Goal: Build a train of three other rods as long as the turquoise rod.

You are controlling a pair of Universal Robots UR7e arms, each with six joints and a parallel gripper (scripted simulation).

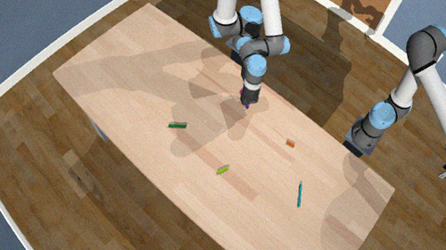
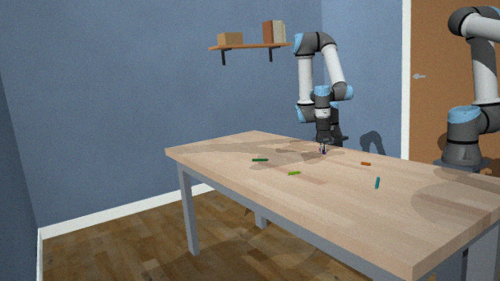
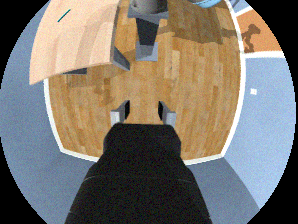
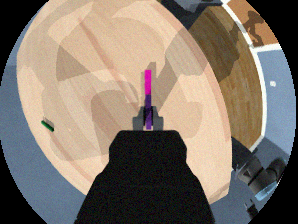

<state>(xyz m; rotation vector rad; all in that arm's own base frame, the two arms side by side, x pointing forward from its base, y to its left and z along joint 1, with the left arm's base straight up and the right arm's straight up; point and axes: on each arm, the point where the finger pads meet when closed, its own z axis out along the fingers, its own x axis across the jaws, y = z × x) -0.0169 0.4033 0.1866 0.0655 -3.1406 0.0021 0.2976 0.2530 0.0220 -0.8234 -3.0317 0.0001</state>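
Observation:
The purple rod is 20 mm below my right hand. Round my right hand: green rod 310 mm ahead, 130 mm to the right, 20 mm below; then orange rod 10 mm ahead, 290 mm to the left, 20 mm below; then lime rod 320 mm ahead, 150 mm to the left, 20 mm below.

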